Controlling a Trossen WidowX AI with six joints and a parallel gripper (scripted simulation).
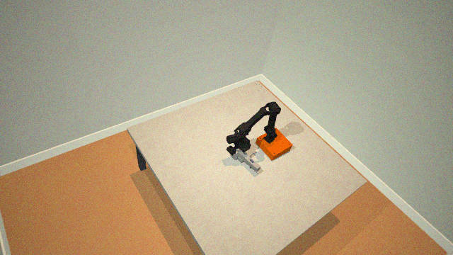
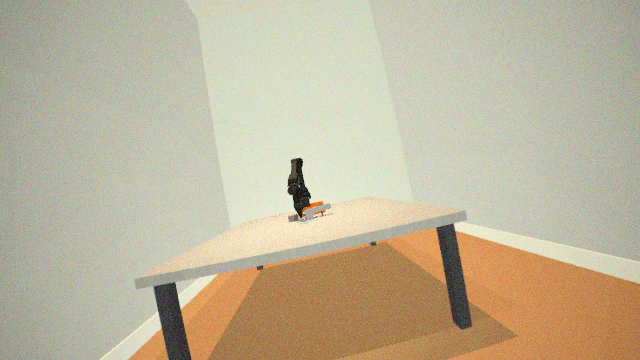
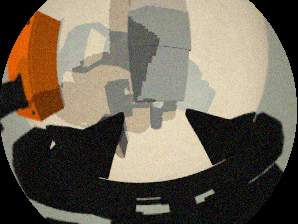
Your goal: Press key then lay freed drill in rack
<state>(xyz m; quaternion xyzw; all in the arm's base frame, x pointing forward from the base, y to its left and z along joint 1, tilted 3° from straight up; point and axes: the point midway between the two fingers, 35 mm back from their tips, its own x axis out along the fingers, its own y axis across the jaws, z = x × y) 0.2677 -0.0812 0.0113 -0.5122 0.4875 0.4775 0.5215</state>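
My gripper tip is now 60 mm to the right of the yellow-green drill and 30 mm below it. Round my gripper tip: rack (80 mm behind, 50 mm to the right, 10 mm below).
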